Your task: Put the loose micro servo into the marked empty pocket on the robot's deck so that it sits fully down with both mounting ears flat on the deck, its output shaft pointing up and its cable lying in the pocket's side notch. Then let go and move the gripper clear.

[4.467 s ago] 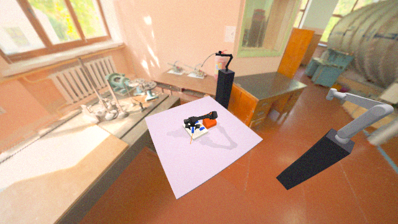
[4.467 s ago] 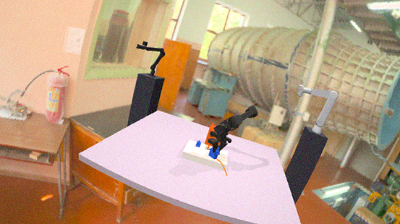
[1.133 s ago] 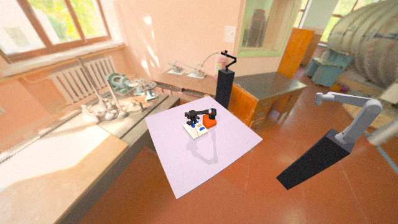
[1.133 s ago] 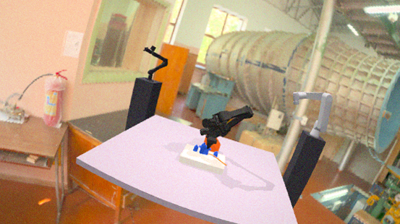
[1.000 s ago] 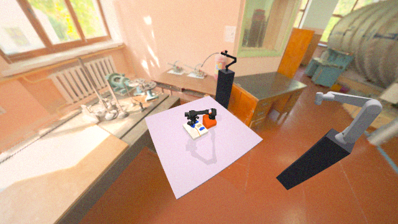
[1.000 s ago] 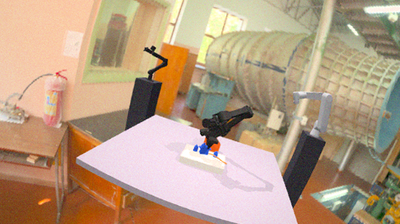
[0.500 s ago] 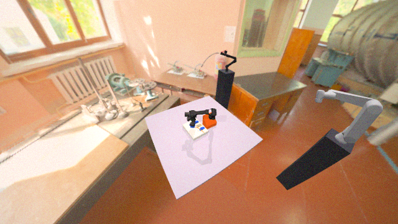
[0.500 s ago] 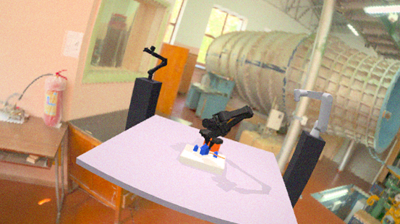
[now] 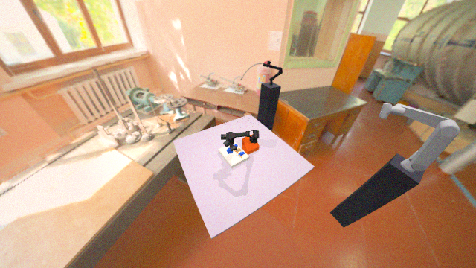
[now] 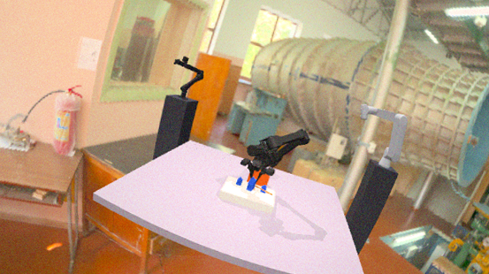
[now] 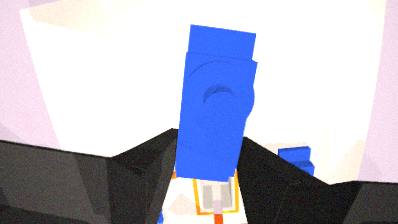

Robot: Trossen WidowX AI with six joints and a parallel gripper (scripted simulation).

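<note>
My gripper tip is 10 mm short of the white robot deck and 100 mm above it.
</note>
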